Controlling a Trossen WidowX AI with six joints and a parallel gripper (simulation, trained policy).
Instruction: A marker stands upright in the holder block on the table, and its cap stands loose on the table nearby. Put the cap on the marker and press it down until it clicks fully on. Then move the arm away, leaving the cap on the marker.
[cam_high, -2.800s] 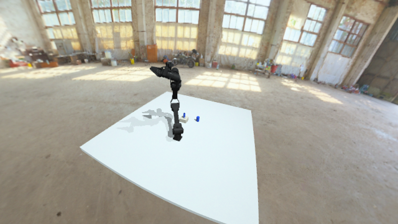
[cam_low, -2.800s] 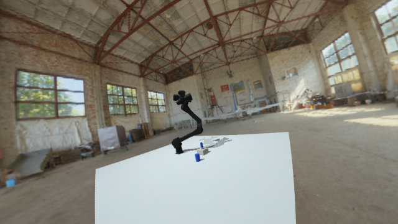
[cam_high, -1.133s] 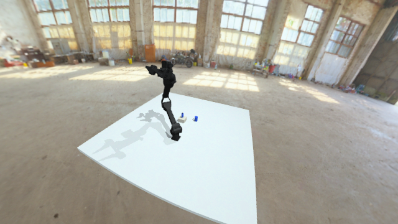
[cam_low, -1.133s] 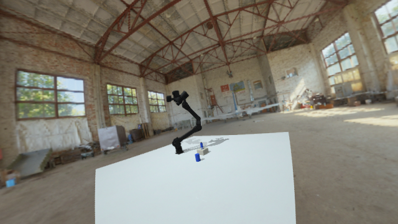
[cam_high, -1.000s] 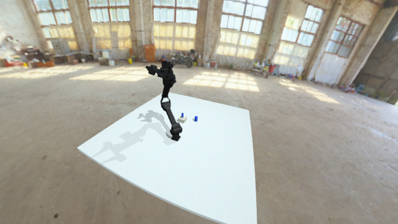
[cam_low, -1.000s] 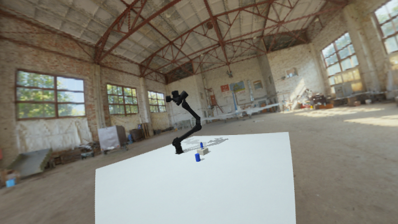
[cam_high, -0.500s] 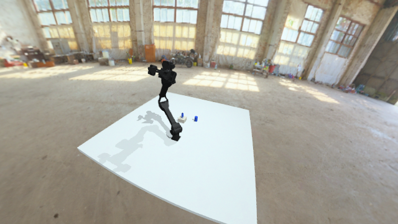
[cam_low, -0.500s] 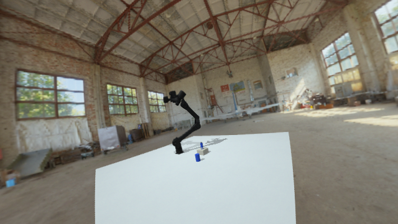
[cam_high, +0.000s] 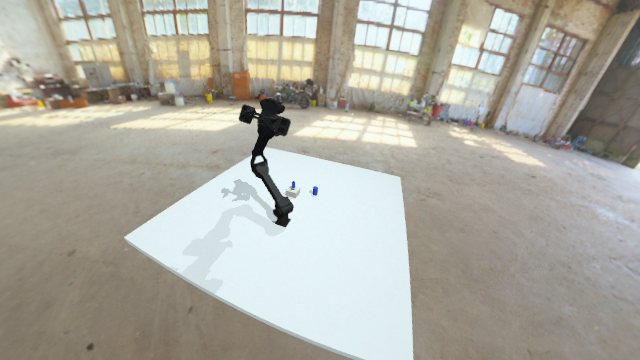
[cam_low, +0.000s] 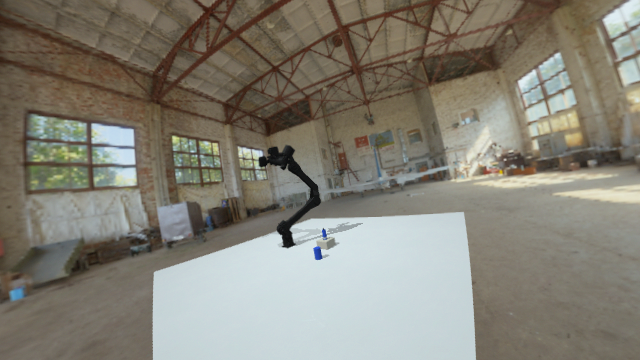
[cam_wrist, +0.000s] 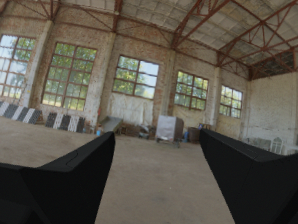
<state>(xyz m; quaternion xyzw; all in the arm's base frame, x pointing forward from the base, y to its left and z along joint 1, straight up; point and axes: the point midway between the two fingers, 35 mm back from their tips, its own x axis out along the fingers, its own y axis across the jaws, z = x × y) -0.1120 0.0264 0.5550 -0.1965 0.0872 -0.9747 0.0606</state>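
Right now the blue cap is 45 cm ahead of my gripper tip, 9 cm to the right of it and 54 cm below it. Also, from my gripper tip: holder block: 39 cm ahead, 4 cm to the left, 55 cm below; blue marker: 39 cm ahead, 4 cm to the left, 49 cm below.
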